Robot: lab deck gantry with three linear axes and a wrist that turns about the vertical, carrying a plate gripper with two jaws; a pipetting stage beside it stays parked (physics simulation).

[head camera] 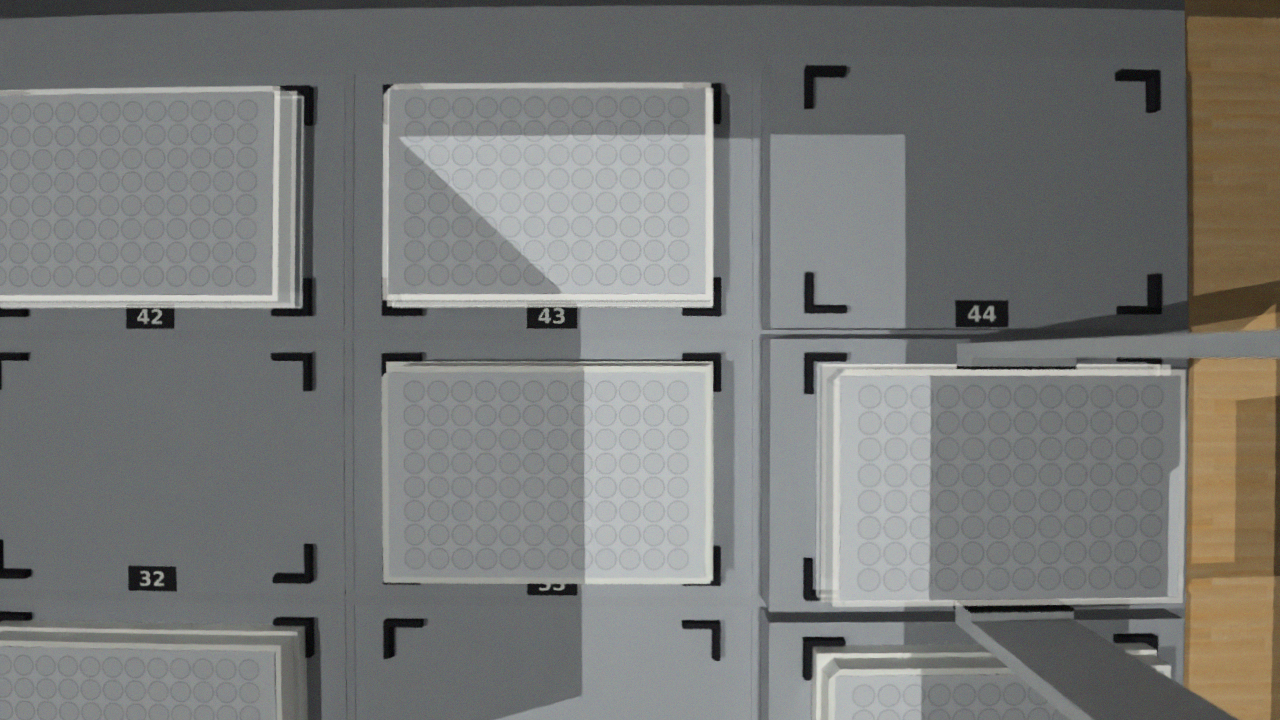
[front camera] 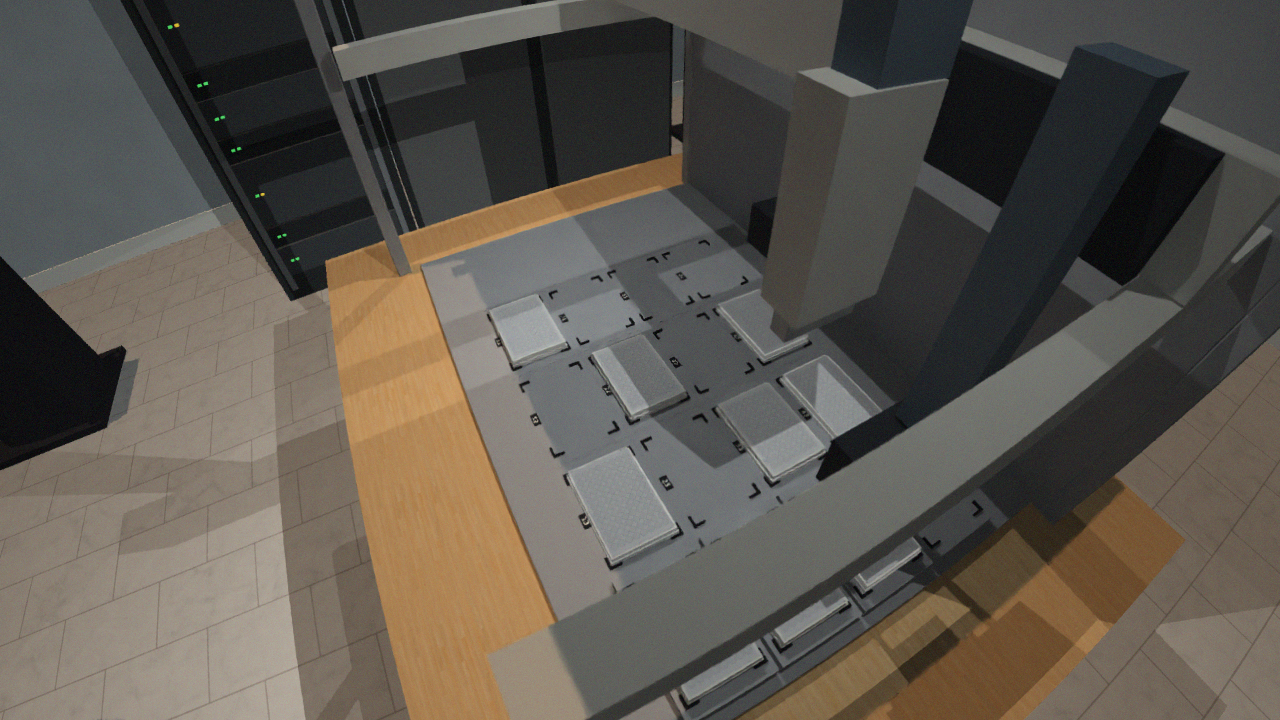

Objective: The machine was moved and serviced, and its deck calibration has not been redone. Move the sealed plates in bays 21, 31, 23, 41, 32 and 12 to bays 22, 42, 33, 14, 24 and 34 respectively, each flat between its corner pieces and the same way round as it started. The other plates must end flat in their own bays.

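Places are measured from the robot's base along level axes (x right, y back, z down), in centimetres.
Where they show: gripper, fingertip midpoint: (head camera: 1006, 483); robot's base, origin of the base link: (front camera: 487, 318).
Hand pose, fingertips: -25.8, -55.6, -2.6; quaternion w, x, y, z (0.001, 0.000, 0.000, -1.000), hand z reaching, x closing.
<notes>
Each offset is from my fingertips to the centre of the thing, as dx, dy, dz. "*": to the spot under its first point.
In the head view my gripper (head camera: 1015, 488) is shut on a sealed plate @(+0.0, +0.2, +0.0) (head camera: 1056, 537) (front camera: 888, 565) over bay 34, one jaw on each long edge. The plate looks level, in line with the bay, perhaps slightly raised; it hides label 34. In the front view the beam hides the jaws. Sealed plates sit in bay 42 @(* -10.9, +32.4, +1.2) (head camera: 134, 192) (front camera: 760, 324), bay 33 @(* -0.2, +16.6, +1.2) (head camera: 546, 474) (front camera: 771, 431), bay 22 @(* +8.2, +32.6, +1.2) (head camera: 134, 689) (front camera: 638, 377) and bay 24 @(* +7.5, +2.5, -0.2) (head camera: 939, 694) (front camera: 810, 617). A plate @(+21.3, +0.3, +0.5) (front camera: 720, 673) shows in bay 14.
Other plates sit in bay 43 @(* -10.8, +16.6, +1.2) (head camera: 546, 192) (front camera: 827, 394), bay 13 @(* +21.3, +15.9, +1.2) (front camera: 623, 504) and bay 11 @(* +21.1, +48.4, +1.2) (front camera: 528, 329). Bays 44, 32 and 23 hold no plate. The pale pipetting stage (front camera: 832, 197) hangs near bay 42. The front beam (front camera: 805, 501) crosses the near side of the deck.
</notes>
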